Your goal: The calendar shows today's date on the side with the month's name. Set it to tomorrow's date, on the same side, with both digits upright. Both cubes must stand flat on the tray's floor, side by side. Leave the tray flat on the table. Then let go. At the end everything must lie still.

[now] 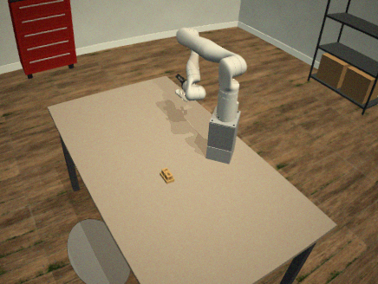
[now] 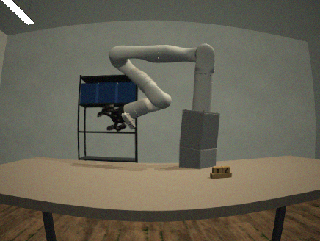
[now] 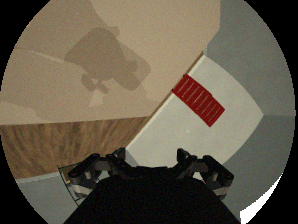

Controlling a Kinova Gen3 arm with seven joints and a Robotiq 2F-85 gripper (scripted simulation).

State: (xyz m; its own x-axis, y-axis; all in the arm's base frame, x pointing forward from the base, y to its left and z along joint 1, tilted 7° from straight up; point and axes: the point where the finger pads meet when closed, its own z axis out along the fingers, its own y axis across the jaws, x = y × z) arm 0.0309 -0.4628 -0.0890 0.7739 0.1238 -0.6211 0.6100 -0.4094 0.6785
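Now: the wooden calendar tray 290 mm ahead of my hand, 530 mm to the left of it and 200 mm below it.
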